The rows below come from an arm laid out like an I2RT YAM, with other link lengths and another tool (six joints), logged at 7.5 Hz.
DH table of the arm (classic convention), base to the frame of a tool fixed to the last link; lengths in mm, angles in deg. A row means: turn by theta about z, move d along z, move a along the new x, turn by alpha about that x. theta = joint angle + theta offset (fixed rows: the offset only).
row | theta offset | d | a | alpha
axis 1 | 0.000 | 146.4 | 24.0 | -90.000
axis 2 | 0.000 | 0.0 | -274.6 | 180.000
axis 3 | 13.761 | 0.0 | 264.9 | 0.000
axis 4 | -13.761 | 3.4 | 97.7 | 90.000
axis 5 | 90.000 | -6.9 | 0.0 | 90.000
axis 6 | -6.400 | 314.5 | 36.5 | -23.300
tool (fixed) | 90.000 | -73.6 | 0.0 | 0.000
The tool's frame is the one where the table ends.
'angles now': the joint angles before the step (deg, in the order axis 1, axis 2, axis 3, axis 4, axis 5, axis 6). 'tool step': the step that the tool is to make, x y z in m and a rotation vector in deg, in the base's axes. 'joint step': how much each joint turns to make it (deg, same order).
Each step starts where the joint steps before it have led.
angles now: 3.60, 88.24, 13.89, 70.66, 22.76, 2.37
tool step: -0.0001, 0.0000, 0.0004, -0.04, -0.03, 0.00
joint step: 0.00, -0.07, -0.01, -0.02, 0.00, -0.05
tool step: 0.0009, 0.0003, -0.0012, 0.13, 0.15, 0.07
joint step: 0.01, 0.17, 0.15, -0.18, -0.07, 0.15
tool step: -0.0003, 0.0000, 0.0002, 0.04, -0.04, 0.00
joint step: 0.01, -0.09, -0.05, -0.01, 0.00, 0.04
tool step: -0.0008, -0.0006, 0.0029, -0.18, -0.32, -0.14
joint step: -0.02, -0.34, -0.04, 0.09, 0.13, -0.21
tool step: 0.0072, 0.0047, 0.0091, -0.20, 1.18, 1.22
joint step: -0.10, -4.46, 2.20, -7.77, -1.31, -0.24
